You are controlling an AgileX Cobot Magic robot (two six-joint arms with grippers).
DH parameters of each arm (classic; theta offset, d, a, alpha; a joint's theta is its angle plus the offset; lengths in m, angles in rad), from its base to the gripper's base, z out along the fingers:
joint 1: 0 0.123 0 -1.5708
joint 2: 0.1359 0 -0.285 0
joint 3: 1.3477 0 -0.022 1.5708
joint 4: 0 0.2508 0 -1.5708
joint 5: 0 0 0.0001 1.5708
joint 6: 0 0.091 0 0
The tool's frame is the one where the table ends.
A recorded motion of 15 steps. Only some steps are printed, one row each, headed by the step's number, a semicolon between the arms.
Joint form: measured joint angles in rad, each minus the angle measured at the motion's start. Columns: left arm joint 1, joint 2, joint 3, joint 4, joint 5, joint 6; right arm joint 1, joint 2, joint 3, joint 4, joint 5, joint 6.
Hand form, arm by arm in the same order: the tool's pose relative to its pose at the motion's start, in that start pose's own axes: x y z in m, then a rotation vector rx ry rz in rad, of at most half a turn. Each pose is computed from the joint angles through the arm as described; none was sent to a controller.
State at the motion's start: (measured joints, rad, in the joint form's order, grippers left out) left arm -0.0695 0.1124 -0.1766 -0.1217 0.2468 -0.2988; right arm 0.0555 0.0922 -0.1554 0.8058 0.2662 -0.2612
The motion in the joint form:
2: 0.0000 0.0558 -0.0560 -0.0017 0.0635 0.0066; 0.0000 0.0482 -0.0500 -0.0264 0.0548 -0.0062
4: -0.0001 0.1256 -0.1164 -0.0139 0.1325 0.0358; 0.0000 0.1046 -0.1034 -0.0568 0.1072 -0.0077
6: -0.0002 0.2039 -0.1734 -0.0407 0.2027 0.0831; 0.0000 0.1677 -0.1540 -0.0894 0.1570 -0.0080
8: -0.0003 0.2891 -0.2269 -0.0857 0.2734 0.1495; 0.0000 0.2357 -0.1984 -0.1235 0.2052 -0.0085
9: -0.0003 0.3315 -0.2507 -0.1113 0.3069 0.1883; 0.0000 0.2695 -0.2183 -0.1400 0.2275 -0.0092
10: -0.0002 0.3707 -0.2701 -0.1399 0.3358 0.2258; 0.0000 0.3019 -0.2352 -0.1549 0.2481 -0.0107
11: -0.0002 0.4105 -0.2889 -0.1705 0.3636 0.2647; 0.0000 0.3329 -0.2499 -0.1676 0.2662 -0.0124
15: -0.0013 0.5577 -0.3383 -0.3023 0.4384 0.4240; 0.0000 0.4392 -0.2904 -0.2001 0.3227 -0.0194
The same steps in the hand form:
2: -0.0089 -0.0046 0.0027 -0.0180 0.0607 0.0050; -0.0074 0.0071 0.0026 -0.0078 0.0534 -0.0318
4: -0.0177 -0.0096 0.0075 -0.0361 0.1370 0.0222; -0.0155 0.0138 0.0066 -0.0103 0.1091 -0.0614
6: -0.0244 -0.0144 0.0146 -0.0495 0.2278 0.0429; -0.0226 0.0190 0.0123 -0.0059 0.1713 -0.0890
8: -0.0290 -0.0193 0.0237 -0.0519 0.3314 0.0645; -0.0278 0.0221 0.0197 0.0049 0.2422 -0.1148
9: -0.0303 -0.0217 0.0287 -0.0484 0.3843 0.0774; -0.0297 0.0230 0.0237 0.0115 0.2779 -0.1267
10: -0.0308 -0.0238 0.0335 -0.0416 0.4337 0.0856; -0.0310 0.0234 0.0277 0.0185 0.3134 -0.1374
11: -0.0310 -0.0260 0.0386 -0.0318 0.4829 0.0928; -0.0318 0.0235 0.0318 0.0255 0.3470 -0.1458
15: -0.0269 -0.0331 0.0594 0.0282 0.6500 0.1091; -0.0319 0.0217 0.0463 0.0494 0.4651 -0.1618

